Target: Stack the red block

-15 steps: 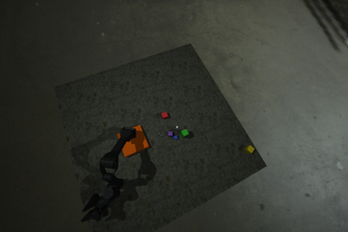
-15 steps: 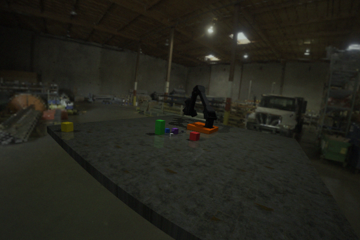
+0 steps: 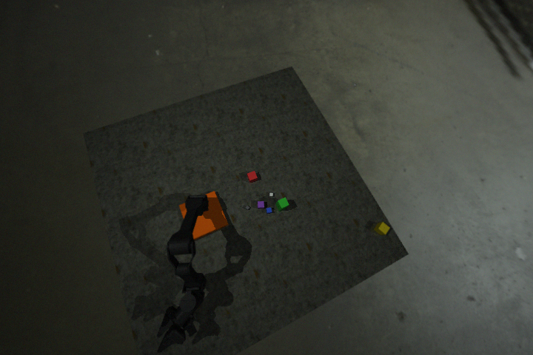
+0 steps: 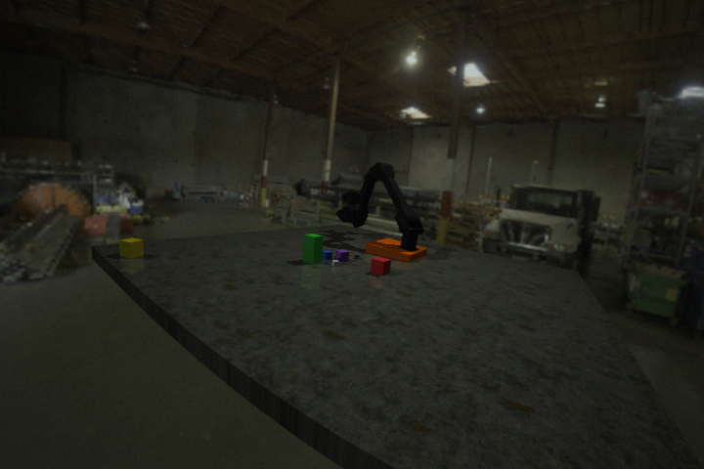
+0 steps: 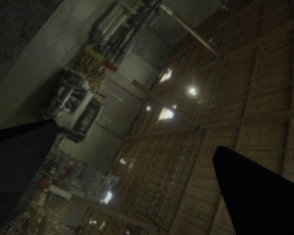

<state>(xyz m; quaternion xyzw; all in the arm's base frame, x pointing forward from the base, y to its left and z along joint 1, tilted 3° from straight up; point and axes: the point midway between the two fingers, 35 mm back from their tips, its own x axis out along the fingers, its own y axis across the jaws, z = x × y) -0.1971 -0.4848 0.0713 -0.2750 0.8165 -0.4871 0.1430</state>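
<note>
Now: gripper tip 500 mm short of the red block, 590 mm to the right of it and 110 mm above it. The rest, counted from my gripper tip: purple block 510 mm ahead, 440 mm to the left, 120 mm below; then blue block 540 mm ahead, 400 mm to the left, 120 mm below; then small white block 580 mm ahead, 480 mm to the left, 120 mm below.
</note>
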